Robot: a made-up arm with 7 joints. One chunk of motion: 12 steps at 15 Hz.
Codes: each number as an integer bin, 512 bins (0 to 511) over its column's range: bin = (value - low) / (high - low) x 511, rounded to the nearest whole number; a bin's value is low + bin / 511 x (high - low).
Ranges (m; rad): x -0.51..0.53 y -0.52..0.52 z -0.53..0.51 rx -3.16..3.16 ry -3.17..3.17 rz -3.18..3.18
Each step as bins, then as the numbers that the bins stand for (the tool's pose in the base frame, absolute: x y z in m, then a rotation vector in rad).
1 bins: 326 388 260 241 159 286
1 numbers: 0.1535 0.2697 -0.0008 -0.1793 -1.1973 0.3796
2 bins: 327 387 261 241 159 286
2 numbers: 0.1555 0.2676 0.0012 -0.1793 -1.1973 0.3796
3 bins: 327 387 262 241 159 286
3 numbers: 0.1555 0.2676 0.0032 -0.1793 -1.1973 0.3796
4 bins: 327 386 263 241 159 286
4 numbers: 0.1555 0.2656 0.0053 -0.1793 -1.1973 0.3796
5 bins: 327 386 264 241 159 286
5 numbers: 0.1555 0.2656 0.0073 -0.1793 -1.1973 0.3796
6 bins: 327 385 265 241 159 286
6 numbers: 0.1555 0.2636 0.0093 -0.1793 -1.1973 0.3796
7 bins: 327 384 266 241 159 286
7 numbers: 0.1555 0.2615 0.0114 -0.1793 -1.1973 0.3796
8 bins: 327 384 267 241 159 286
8 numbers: 0.1555 0.2615 0.0134 -0.1793 -1.1973 0.3796
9 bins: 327 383 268 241 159 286
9 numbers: 0.1555 0.2595 0.0154 -0.1793 -1.1973 0.3796
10 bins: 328 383 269 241 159 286
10 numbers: 0.1576 0.2595 0.0175 -0.1793 -1.1973 0.3796
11 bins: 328 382 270 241 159 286
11 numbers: 0.1576 0.2575 0.0195 -0.1793 -1.1973 0.3796
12 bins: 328 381 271 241 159 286
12 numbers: 0.1576 0.2554 0.0215 -0.1793 -1.1973 0.3796
